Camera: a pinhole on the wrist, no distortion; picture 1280 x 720 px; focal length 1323.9 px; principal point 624.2 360.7 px. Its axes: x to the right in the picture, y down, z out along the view. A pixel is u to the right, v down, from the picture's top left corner.
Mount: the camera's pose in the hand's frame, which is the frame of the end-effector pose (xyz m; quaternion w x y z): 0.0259 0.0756 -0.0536 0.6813 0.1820 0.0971 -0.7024
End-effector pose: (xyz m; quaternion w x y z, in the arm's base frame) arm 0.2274 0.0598 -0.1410 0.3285 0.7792 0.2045 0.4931
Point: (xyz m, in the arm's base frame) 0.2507 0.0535 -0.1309
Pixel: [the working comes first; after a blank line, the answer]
In the camera's frame: 0.0306 -0.0018 0.0936

1057 335
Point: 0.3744 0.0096 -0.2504
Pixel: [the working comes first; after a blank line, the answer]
In the camera's frame: 0.0193 -0.0313 0.2683

720 206
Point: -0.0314 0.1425 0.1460
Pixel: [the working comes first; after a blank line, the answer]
In the camera's frame: 0.0455 0.0608 -0.3064

behind the camera
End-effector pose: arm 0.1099 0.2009 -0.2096 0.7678 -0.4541 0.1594 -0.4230
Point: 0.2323 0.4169 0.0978
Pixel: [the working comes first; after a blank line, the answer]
In the camera's frame: 0.0414 -0.0234 0.4763

739 296
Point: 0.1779 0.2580 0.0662
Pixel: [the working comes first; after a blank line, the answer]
In the camera's frame: 0.1302 0.0518 0.3511

1115 556
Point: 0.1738 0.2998 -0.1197
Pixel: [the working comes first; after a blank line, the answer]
In the camera's frame: 0.0116 -0.0266 0.2242

692 204
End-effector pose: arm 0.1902 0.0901 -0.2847 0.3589 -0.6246 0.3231 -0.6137
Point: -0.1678 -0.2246 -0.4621
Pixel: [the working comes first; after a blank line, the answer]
In the camera's frame: -0.0868 0.0823 -0.3989

behind the camera
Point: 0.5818 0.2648 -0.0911
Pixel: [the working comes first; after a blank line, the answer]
In the camera's frame: 0.1165 0.0131 0.5460

907 392
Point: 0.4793 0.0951 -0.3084
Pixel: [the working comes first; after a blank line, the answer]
In the camera's frame: -0.0888 0.0091 0.3354

274 397
